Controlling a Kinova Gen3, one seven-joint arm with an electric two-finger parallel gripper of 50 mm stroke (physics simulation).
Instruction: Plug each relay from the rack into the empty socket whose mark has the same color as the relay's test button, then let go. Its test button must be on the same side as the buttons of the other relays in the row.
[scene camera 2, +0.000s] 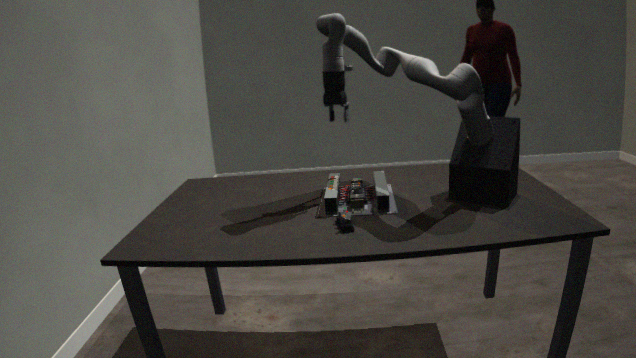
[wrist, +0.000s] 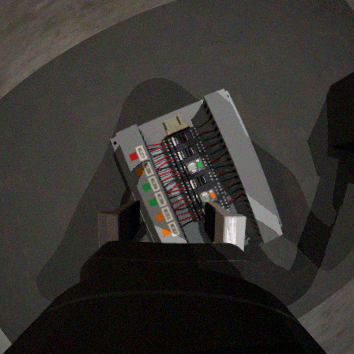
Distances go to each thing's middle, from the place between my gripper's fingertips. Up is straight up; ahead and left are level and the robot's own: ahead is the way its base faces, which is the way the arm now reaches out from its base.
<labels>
My gripper is now 50 mm past the grey panel plate (scene camera 2: 367, 206), 10 mm to the right of it and 290 mm above it.
</labels>
